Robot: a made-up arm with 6 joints. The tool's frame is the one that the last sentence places.
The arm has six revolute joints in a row. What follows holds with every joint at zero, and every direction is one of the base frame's.
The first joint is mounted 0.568 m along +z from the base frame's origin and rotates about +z.
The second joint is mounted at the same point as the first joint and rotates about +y.
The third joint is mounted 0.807 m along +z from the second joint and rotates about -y.
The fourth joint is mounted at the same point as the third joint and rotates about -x.
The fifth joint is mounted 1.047 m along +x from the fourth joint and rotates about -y.
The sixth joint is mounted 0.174 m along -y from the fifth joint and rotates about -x.
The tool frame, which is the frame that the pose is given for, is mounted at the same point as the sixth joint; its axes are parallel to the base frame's.
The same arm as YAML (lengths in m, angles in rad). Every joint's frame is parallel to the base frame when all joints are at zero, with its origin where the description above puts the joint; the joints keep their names.
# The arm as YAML. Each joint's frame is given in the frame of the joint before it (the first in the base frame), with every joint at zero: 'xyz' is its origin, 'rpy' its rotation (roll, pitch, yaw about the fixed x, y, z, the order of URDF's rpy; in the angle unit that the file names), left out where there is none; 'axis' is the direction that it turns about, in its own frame. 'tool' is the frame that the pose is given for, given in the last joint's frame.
units:
  length: m
  angle: rad
joints:
  - name: joint 1
    type: revolute
    origin:
      xyz: [0.0, 0.0, 0.568]
    axis: [0.0, 0.0, 1.0]
  - name: joint 2
    type: revolute
    origin:
      xyz: [0.0, 0.0, 0.0]
    axis: [0.0, 1.0, 0.0]
  - name: joint 3
    type: revolute
    origin:
      xyz: [0.0, 0.0, 0.807]
    axis: [0.0, -1.0, 0.0]
  - name: joint 4
    type: revolute
    origin:
      xyz: [0.0, 0.0, 0.0]
    axis: [-1.0, 0.0, 0.0]
  - name: joint 5
    type: revolute
    origin:
      xyz: [1.047, 0.0, 0.0]
    axis: [0.0, -1.0, 0.0]
  - name: joint 6
    type: revolute
    origin:
      xyz: [0.0, -0.174, 0.0]
    axis: [-1.0, 0.0, 0.0]
tool:
  origin:
    xyz: [0.0, 0.0, 0.0]

